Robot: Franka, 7 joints.
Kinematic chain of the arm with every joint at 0, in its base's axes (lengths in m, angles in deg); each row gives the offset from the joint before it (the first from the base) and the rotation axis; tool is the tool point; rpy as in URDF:
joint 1: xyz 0 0 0.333 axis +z
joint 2: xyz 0 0 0 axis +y
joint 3: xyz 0 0 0.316 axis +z
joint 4: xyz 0.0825 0 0 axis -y
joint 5: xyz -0.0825 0 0.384 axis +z
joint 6: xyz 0 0 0 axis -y
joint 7: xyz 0.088 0 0 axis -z
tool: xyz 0 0 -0.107 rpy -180 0 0
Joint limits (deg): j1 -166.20..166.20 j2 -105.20..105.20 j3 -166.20..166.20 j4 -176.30..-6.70 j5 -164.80..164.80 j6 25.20..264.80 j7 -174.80..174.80
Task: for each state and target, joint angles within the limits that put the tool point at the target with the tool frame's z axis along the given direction. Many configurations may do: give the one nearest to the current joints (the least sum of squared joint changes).
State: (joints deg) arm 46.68 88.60 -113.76 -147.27 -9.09 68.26 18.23
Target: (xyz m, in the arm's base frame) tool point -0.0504 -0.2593 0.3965 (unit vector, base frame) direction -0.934 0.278 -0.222
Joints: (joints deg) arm 38.00 78.23 -116.15 -169.99 -16.89 117.24 18.23
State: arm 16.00 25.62 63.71 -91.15 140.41 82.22 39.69
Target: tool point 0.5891 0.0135 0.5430 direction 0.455 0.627 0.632
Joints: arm -26.93 2.53 21.69 -118.16 137.42 91.46 39.69
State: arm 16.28 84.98 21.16 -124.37 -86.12 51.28 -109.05
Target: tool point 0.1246 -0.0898 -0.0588 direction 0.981 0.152 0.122
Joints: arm 46.32 99.54 -3.62 -146.64 -111.07 41.56 -109.05
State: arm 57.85 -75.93 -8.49 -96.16 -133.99 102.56 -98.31
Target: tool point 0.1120 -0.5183 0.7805 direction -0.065 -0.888 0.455
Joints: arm 33.98 -72.12 -52.45 -102.19 -164.80 124.04 -98.31
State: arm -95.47 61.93 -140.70 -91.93 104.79 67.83 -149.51
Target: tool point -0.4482 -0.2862 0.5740 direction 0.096 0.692 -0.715
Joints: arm -102.79 98.69 -140.58 -84.96 46.88 50.33 -149.51
